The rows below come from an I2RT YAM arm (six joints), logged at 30 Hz.
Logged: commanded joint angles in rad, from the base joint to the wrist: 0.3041 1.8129 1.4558 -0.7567 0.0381 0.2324; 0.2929 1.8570 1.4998 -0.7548 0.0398 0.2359; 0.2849 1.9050 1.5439 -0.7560 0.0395 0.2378; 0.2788 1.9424 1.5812 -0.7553 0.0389 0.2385; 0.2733 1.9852 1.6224 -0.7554 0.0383 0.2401; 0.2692 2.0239 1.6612 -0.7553 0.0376 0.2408; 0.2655 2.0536 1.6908 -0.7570 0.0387 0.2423; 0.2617 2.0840 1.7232 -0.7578 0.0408 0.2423; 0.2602 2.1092 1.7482 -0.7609 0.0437 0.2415; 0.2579 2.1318 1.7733 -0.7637 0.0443 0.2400; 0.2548 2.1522 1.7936 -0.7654 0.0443 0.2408; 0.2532 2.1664 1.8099 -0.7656 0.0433 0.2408; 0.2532 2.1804 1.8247 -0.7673 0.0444 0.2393
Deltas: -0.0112 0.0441 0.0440 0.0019 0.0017 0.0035; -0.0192 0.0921 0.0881 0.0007 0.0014 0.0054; -0.0253 0.1295 0.1254 0.0014 0.0008 0.0061; -0.0308 0.1723 0.1666 0.0013 0.0002 0.0077; -0.0349 0.2110 0.2054 0.0014 -0.0005 0.0084; -0.0386 0.2407 0.2350 -0.0003 0.0006 0.0099; -0.0424 0.2711 0.2674 -0.0011 0.0027 0.0099; -0.0439 0.2963 0.2924 -0.0042 0.0056 0.0091; -0.0462 0.3189 0.3175 -0.0070 0.0062 0.0076; -0.0493 0.3393 0.3378 -0.0087 0.0062 0.0084; -0.0509 0.3535 0.3541 -0.0089 0.0052 0.0084; -0.0509 0.3675 0.3689 -0.0106 0.0063 0.0069
